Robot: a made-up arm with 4 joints.
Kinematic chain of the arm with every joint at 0, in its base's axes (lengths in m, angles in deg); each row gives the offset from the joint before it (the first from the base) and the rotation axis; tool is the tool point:
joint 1: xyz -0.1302 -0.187 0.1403 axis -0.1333 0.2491 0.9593
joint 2: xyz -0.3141 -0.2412 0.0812 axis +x
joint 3: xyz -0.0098 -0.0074 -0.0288 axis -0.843 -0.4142 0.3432
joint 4: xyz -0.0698 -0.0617 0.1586 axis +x
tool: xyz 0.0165 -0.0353 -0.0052
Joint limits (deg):
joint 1: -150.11..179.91
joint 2: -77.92..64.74
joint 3: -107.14..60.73
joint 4: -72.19..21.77
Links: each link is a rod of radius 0.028 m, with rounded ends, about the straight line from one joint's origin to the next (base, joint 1, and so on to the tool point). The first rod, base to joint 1, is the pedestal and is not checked.
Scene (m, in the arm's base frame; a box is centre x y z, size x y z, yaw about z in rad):
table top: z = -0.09
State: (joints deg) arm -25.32 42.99 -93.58 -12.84
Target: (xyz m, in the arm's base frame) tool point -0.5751 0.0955 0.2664
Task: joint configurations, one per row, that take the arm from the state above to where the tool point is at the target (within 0.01 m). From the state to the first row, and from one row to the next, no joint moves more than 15 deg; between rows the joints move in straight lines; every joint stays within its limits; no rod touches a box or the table.
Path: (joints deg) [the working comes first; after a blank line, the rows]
Joints at the target: -74.62 -69.54 -60.52 -46.42
Straight joint move there: clear.

1: -31.48 28.92 -89.45 -17.04
2: -37.65 14.86 -85.31 -21.23
3: -43.81 0.79 -81.18 -25.43
4: -49.97 -13.28 -77.05 -29.63
5: -56.13 -27.34 -72.92 -33.83
6: -62.30 -41.41 -68.78 -38.02
7: -68.46 -55.48 -64.65 -42.22
8: -74.62 -69.54 -60.52 -46.42

